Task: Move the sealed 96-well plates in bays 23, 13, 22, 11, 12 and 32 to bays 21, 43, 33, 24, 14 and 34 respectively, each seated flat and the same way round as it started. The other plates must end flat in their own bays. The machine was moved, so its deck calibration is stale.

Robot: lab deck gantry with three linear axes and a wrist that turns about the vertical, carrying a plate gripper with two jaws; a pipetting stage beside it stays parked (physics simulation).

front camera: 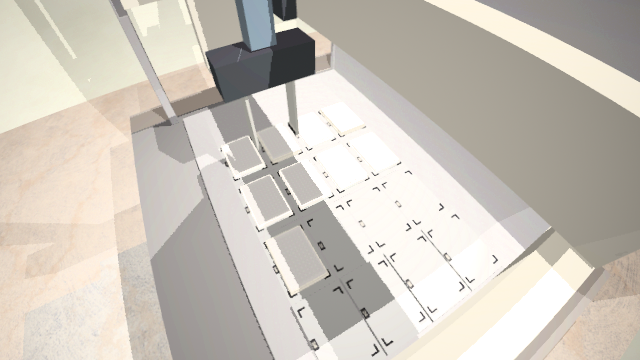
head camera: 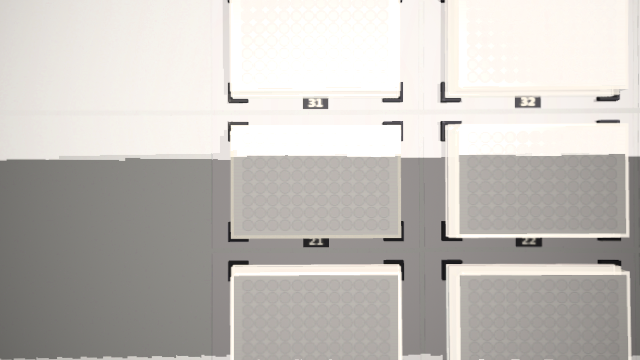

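Seen in the pictures: gripper, between the fingertips: [front camera: 275, 136]; robot's base, origin of its link: [front camera: 222, 149].
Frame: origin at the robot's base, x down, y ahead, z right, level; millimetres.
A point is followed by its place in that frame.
Observation:
My gripper [front camera: 276, 141] @[x -159, y 194, z -105 mm] hangs with its two thin jaws apart, open and with no plate lifted between them. In the front view the jaw tips overlap the area of bay 21; their exact height is hard to judge. A sealed plate [front camera: 280, 145] @[x -14, y 84, z -148 mm] [head camera: 316, 195] @[x -14, y 61, z -139 mm] lies flat inside the corner marks of bay 21. Plates lie in bay 11 [front camera: 244, 156] @[x -14, y 72, z -46 mm] [head camera: 316, 315] @[x -14, y 61, z -52 mm], bay 12 [front camera: 267, 201] @[x -15, y 236, z -45 mm] [head camera: 537, 315] @[x -14, y 220, z -52 mm], bay 13 [front camera: 299, 259] @[x -15, y 398, z -46 mm], bay 22 [front camera: 303, 184] @[x -15, y 234, z -142 mm] [head camera: 537, 195] @[x -14, y 221, z -138 mm] and bay 32 [front camera: 342, 167] @[x -14, y 235, z -254 mm] [head camera: 537, 45] @[x -14, y 222, z -247 mm]. Bays 23, 14, 24, 33, 34, 43 and 44 hold no plate.
Other plates lie in bay 31 [front camera: 316, 132] @[x -14, y 88, z -260 mm] [head camera: 316, 50] @[x -14, y 62, z -245 mm], bay 41 [front camera: 343, 118] @[x -14, y 74, z -361 mm] and bay 42 [front camera: 375, 151] @[x -14, y 232, z -363 mm]. The dark gripper body [front camera: 265, 65] @[x -336, y 224, z -99 mm] hangs above the far bays. A tall grey panel [front camera: 475, 120] borders the deck at the right. Strong light washes out rows 3 and 4.

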